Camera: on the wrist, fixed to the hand. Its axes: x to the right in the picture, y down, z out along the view.
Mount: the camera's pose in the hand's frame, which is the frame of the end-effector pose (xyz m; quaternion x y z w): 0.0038 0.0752 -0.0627 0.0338 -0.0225 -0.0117 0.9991
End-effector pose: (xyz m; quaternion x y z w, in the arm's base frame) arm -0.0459 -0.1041 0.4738 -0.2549 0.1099 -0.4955 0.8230
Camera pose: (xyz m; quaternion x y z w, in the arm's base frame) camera -0.0141 -0.0984 0.3813 -0.2393 0.0716 -0.5027 0.8276
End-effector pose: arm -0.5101 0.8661 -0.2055 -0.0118 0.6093 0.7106 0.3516
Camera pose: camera -0.5774 0.8124 -0.1588 0.0090 0.6247 0.6855 0.3737
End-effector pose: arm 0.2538 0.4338 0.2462 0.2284 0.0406 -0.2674 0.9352
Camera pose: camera 0.2990 0.5167 0.2200 0.2533 0.0132 -0.2846 0.9245
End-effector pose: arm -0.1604 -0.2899 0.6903 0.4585 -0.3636 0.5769 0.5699
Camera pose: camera -0.2418 -0.2361 0.6819 0.4946 -0.3512 0.5717 0.5525
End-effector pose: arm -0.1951 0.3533 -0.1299 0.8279 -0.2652 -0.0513 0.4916
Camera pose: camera -0.1994 0.3725 -0.0339 0.8457 -0.2681 -0.0667 0.4566
